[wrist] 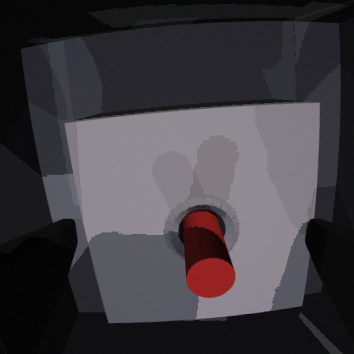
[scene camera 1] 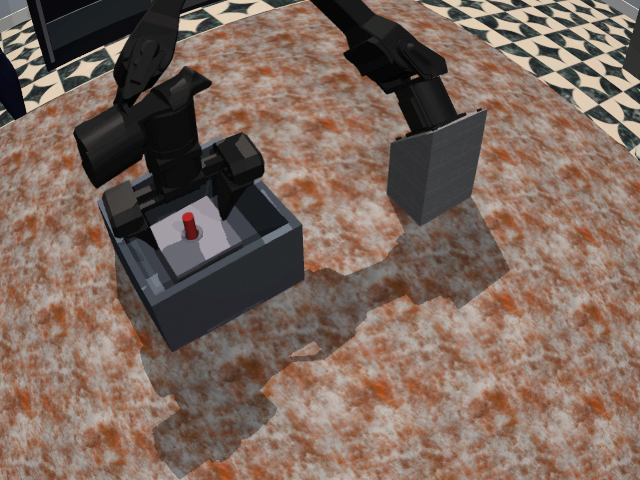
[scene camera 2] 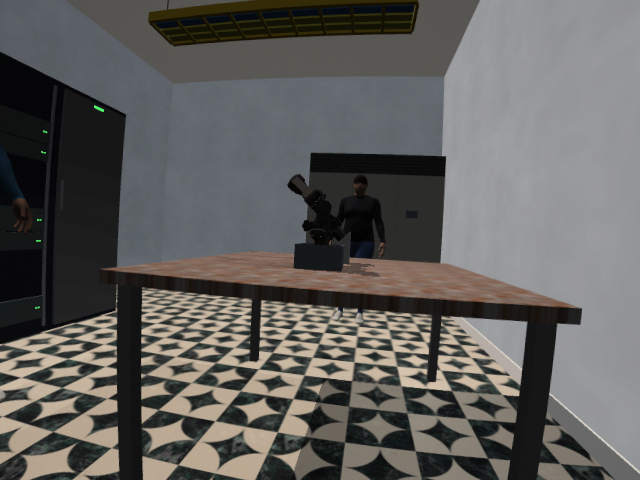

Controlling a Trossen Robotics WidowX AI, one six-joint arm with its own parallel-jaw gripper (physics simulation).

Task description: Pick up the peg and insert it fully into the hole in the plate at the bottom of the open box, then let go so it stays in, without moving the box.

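Places are measured from the arm's base along level axes (x back, y right, z up), in centimetres.
Pixels of known places: gripper, fingertip midpoint: [wrist: 194, 231] [scene camera 1: 189, 232]; arm's base, origin of the base link: [scene camera 1: 437, 125] [scene camera 2: 342, 238].
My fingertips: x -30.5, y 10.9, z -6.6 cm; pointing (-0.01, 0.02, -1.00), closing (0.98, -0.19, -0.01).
Observation:
Ahead of a thing's pixels: the offset from my fingertips to its top centre. "spot": to the spot under its first point. Level surfaces: height alone.
The red peg @[dx +0.3, dy -0.1, dz +2.7 cm] [scene camera 1: 189, 226] [wrist: 210, 277] stands roughly upright in the ringed hole @[spot: dx -0.9, dy -0.3, dz +0.0 cm] [wrist: 172, 241] of the pale plate @[dx +0.3, dy -0.1, dz +0.0 cm] [scene camera 1: 219, 246] [wrist: 125, 175]. Its upper part sticks up above the plate; how deep its lower end sits is hidden. A dark gap shows around part of the peg inside the hole. The plate lies at the bottom of the open dark blue-grey box @[dx +0.3, dy -0.1, dz +3.7 cm] [scene camera 1: 237, 289] [scene camera 2: 318, 257]. My gripper [scene camera 1: 190, 232] [wrist: 194, 231] is open and empty, pointing down into the box, with one finger on each side of the peg and clear of it.
The box walls stand close around my fingers. A grey metal block [scene camera 1: 449, 165] stands to the right of the box in scene camera 1, with an arm section joined to its top. The box stands on the mottled table @[dz -6.0 cm] [scene camera 1: 439, 387] [scene camera 2: 439, 289]. A person [scene camera 2: 360, 217] stands behind the table.

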